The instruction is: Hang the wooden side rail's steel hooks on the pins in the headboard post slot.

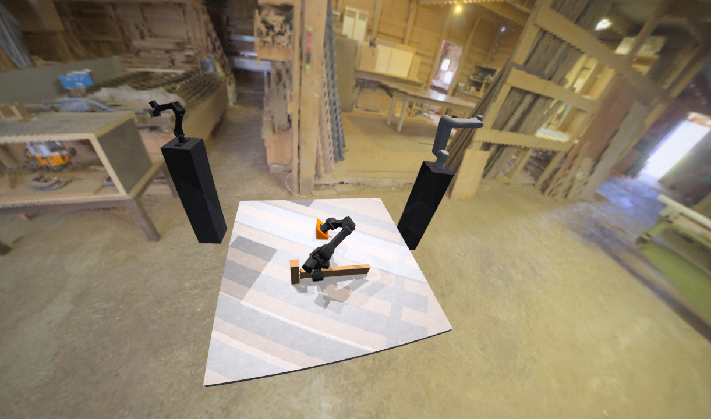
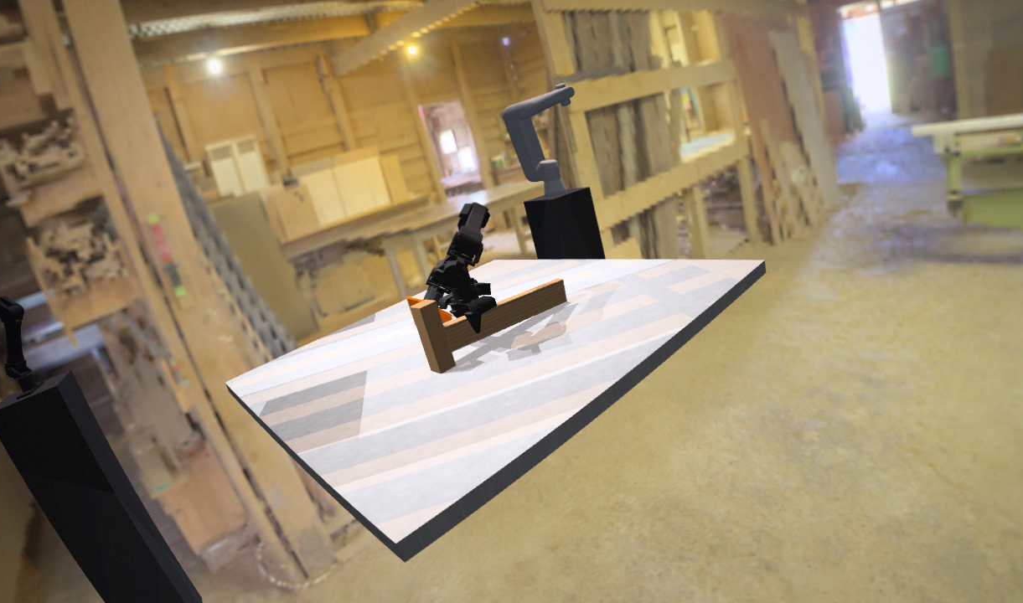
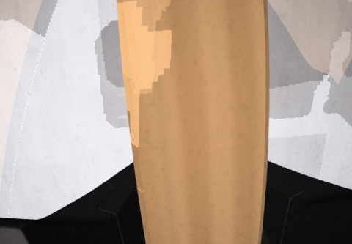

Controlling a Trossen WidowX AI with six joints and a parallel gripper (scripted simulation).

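The headboard post is 10 mm ahead of my gripper tip, 120 mm to the right of it and 40 mm above it.
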